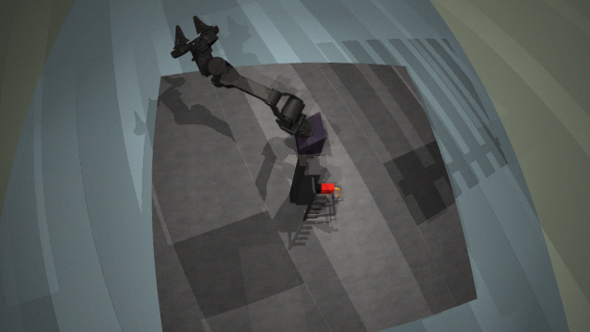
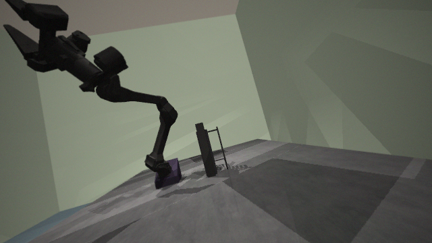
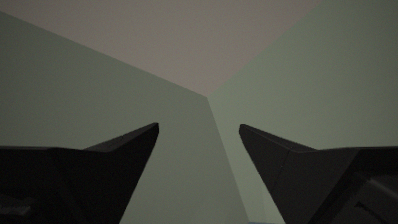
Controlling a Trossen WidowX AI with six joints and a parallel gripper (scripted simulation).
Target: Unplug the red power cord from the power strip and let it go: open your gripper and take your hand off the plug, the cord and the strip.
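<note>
Right now my gripper tip is 520 mm above the red plug, 490 mm to the right of it and 320 mm short of it.
</note>
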